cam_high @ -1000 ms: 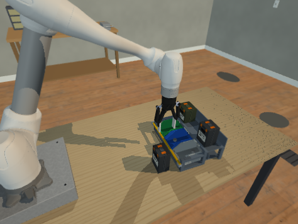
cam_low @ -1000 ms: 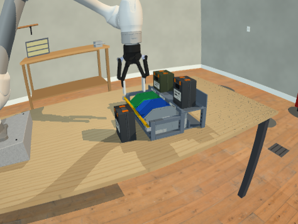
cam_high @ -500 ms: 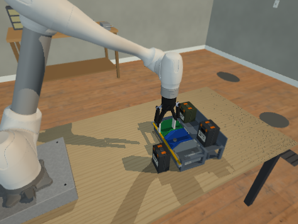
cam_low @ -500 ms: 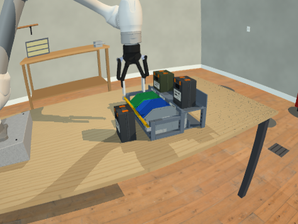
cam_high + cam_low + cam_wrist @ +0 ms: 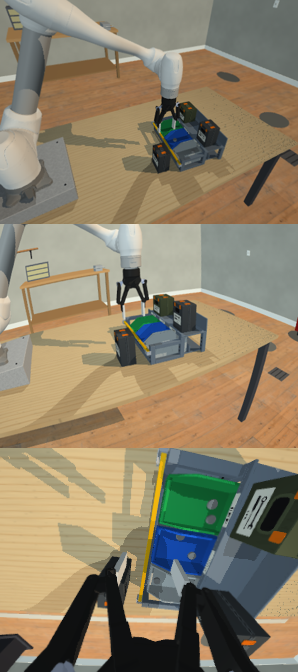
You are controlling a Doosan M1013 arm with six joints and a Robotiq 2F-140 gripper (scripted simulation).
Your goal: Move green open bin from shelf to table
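Right now the thin yellow bar is 110 mm below my hand. The rest, counted from my hand: green open bin: 130 mm below, 130 mm ahead, 70 mm to the left; then grey bin: 140 mm to the right, 130 mm below, 60 mm ahead; then blue bin: 130 mm below, 100 mm ahead, 30 mm to the right.
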